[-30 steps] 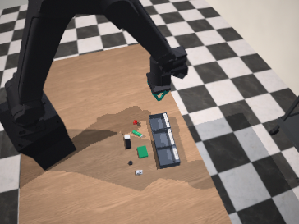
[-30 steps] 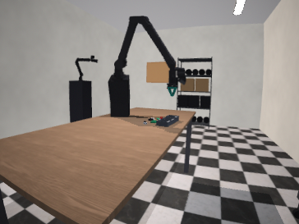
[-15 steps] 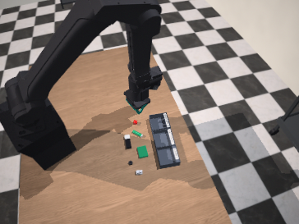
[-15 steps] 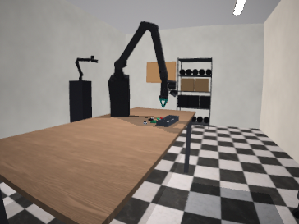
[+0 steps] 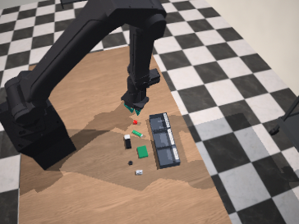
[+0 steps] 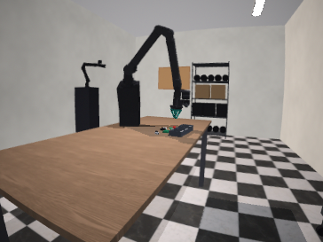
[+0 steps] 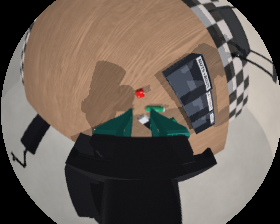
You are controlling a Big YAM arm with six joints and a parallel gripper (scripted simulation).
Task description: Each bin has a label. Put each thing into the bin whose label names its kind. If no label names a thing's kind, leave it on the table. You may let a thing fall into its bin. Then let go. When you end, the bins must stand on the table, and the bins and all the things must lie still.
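The red die lies 8 cm below my hand. Also, from my hand: black-and-white block (8 cm below, 7 cm to the right, 7 cm behind); green battery (8 cm below, 6 cm to the right, 2 cm behind); bin row (14 cm to the right, 7 cm below, 7 cm ahead).
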